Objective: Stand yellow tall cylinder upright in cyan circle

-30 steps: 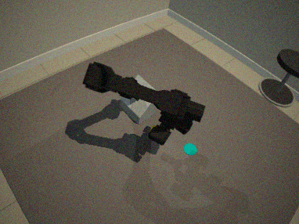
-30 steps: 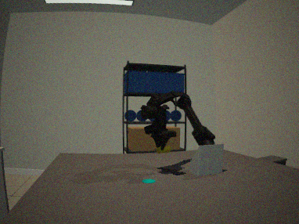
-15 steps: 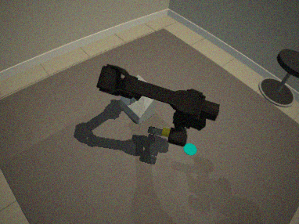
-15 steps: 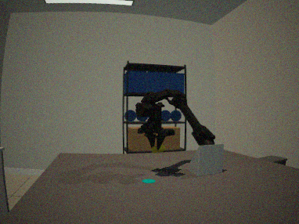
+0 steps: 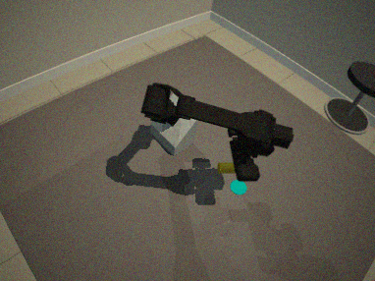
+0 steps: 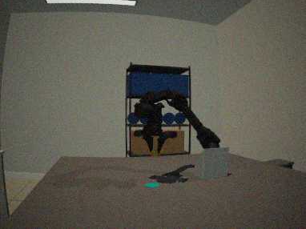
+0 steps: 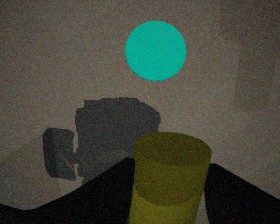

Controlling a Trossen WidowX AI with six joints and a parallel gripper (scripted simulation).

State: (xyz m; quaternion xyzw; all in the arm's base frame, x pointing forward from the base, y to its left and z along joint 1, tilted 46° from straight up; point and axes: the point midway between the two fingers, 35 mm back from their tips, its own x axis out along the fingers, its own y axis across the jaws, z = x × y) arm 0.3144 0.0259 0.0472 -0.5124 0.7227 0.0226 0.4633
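Right now the cyan circle is 2 cm ahead of my gripper tip, 4 cm to the left of it and 14 cm below it. The rest, counted from my gripper tip: yellow tall cylinder (1 cm behind, 2 cm to the right).
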